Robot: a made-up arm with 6 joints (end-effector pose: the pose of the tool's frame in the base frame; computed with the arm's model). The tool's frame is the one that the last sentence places.
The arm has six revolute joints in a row. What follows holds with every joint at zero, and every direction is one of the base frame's.
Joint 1 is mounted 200 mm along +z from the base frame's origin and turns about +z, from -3.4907 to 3.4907 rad.
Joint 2 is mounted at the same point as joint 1 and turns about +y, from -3.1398 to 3.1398 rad.
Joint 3 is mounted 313 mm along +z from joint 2 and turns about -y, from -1.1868 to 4.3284 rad.
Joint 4 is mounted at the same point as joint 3 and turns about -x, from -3.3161 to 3.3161 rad.
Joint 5 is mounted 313 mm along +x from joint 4 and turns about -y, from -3.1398 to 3.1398 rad.
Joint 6 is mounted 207 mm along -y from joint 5 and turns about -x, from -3.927 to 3.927 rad.
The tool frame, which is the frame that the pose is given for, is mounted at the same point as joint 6; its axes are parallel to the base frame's.
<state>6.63 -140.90 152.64 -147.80 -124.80 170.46</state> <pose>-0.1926 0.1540 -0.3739 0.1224 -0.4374 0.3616 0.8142</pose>
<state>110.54 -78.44 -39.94 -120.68 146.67 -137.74</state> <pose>-0.1161 0.0089 0.3182 -0.7788 0.3416 0.2792 0.4459</pose>
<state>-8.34 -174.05 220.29 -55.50 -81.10 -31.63</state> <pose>0.3018 -0.1627 -0.0756 0.4918 0.4105 0.2304 0.7325</pose>
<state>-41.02 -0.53 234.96 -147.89 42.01 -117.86</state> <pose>-0.0893 0.3101 0.3174 0.0321 0.7603 0.6113 0.2173</pose>
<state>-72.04 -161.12 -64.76 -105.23 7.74 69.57</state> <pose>0.0710 -0.0427 0.2370 -0.2121 -0.7235 -0.2233 0.6178</pose>
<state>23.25 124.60 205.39 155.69 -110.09 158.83</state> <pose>0.1310 0.2616 0.3449 -0.3742 0.9097 -0.0979 0.1514</pose>
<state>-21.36 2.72 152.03 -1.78 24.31 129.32</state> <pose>-0.3091 -0.1013 0.6779 0.1279 0.4234 0.8865 0.1363</pose>
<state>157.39 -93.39 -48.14 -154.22 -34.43 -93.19</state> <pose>-0.0457 -0.1829 0.3404 0.2983 -0.7487 0.2965 0.5125</pose>
